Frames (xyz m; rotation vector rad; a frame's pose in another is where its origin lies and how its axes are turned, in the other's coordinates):
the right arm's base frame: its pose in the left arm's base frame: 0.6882 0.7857 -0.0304 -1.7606 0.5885 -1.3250
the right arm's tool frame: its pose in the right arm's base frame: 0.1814 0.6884 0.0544 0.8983 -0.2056 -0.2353
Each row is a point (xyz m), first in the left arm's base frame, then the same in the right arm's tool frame.
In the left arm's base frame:
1: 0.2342 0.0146 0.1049
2: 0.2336 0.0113 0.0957
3: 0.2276 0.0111 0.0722
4: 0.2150 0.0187 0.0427
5: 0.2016 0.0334 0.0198
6: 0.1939 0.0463 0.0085
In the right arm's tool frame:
1: 0.3855 -0.8175 -0.2243
2: 0.3802 -0.8128 -0.2311
3: 0.3605 -0.8058 -0.2434
4: 0.3296 -0.8025 -0.2543
5: 0.2994 -0.8043 -0.2571
6: 0.2810 -0.8069 -0.2542

